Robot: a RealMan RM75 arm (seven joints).
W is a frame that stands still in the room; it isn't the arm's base.
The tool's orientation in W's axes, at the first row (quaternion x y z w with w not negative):
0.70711, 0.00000, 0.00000, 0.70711
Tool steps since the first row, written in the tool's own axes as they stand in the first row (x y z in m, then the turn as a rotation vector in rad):
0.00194, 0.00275, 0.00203, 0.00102, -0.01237, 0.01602
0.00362, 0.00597, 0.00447, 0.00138, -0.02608, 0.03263
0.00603, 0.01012, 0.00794, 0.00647, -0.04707, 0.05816
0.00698, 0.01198, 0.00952, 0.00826, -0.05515, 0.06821
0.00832, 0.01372, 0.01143, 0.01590, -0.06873, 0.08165
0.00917, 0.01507, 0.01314, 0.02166, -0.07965, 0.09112
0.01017, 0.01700, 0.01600, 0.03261, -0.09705, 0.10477
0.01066, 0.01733, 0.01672, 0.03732, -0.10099, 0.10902
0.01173, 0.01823, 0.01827, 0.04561, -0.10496, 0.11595
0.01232, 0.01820, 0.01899, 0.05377, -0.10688, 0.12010
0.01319, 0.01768, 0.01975, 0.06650, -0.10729, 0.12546
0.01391, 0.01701, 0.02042, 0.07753, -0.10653, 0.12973
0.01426, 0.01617, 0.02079, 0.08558, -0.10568, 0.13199
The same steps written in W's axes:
0.00194, -0.00203, 0.00275, 0.00102, -0.01602, -0.01237
0.00362, -0.00447, 0.00597, 0.00138, -0.03263, -0.02608
0.00603, -0.00794, 0.01012, 0.00647, -0.05816, -0.04707
0.00698, -0.00952, 0.01198, 0.00826, -0.06821, -0.05515
0.00832, -0.01143, 0.01372, 0.01590, -0.08165, -0.06873
0.00917, -0.01314, 0.01507, 0.02166, -0.09112, -0.07965
0.01017, -0.01600, 0.01700, 0.03261, -0.10477, -0.09705
0.01066, -0.01672, 0.01733, 0.03732, -0.10902, -0.10099
0.01173, -0.01827, 0.01823, 0.04561, -0.11595, -0.10496
0.01232, -0.01899, 0.01820, 0.05377, -0.12010, -0.10688
0.01319, -0.01975, 0.01768, 0.06650, -0.12546, -0.10729
0.01391, -0.02042, 0.01701, 0.07753, -0.12973, -0.10653
0.01426, -0.02079, 0.01617, 0.08558, -0.13199, -0.10568

